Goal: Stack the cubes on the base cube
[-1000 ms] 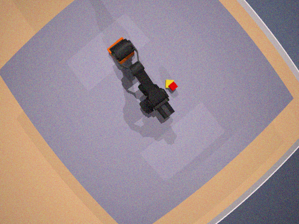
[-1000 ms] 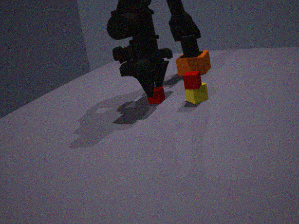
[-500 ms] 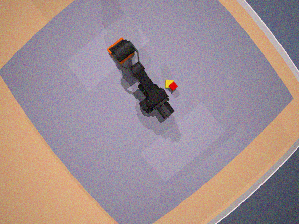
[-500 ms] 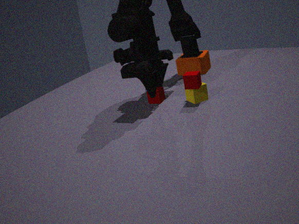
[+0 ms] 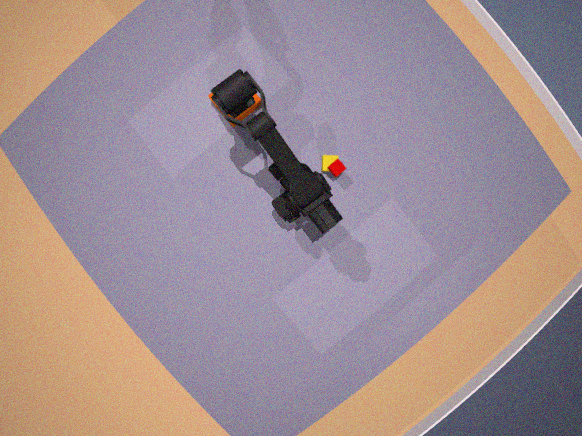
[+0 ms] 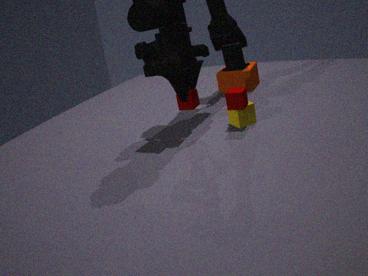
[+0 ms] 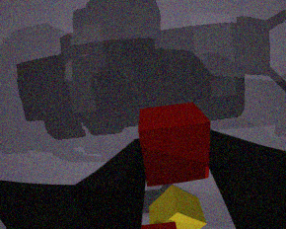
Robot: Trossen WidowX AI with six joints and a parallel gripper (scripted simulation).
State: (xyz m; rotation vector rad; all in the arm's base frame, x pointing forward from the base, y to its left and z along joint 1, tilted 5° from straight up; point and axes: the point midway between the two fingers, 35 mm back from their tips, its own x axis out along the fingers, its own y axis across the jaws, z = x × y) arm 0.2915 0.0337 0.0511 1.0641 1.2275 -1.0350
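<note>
The yellow base cube is 20 mm behind my gripper tip, 100 mm to the left of it and 40 mm below it.
</note>
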